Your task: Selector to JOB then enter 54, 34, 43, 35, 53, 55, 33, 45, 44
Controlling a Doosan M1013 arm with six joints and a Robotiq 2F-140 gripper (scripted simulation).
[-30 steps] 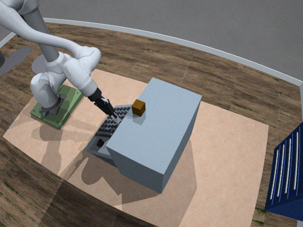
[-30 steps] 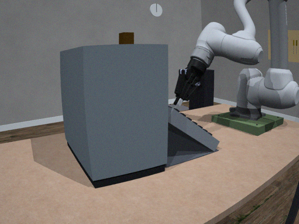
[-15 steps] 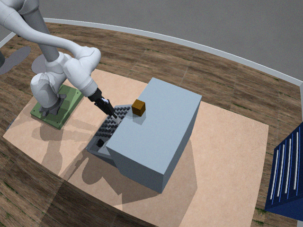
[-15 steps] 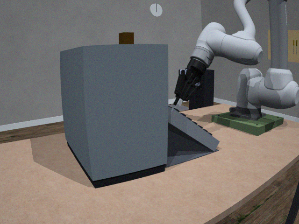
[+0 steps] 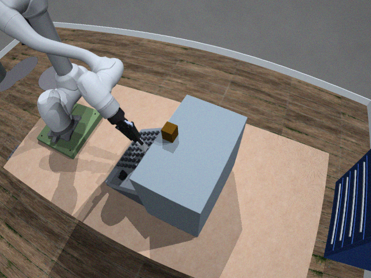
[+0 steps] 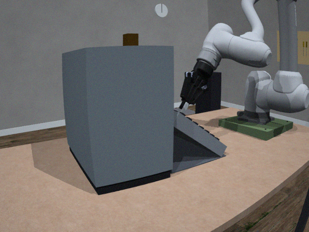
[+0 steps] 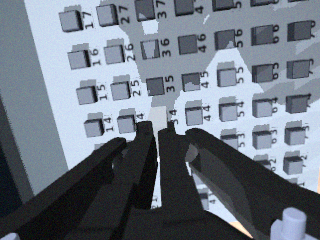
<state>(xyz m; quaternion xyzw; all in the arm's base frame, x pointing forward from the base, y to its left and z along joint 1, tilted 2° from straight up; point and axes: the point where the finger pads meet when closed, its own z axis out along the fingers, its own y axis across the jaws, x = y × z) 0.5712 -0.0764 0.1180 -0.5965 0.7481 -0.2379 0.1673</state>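
The key is 4 cm to the left of my hand and 4 cm below it. Round my hand: black selector knob (16 cm to the right, 5 cm behind, 4 cm below).
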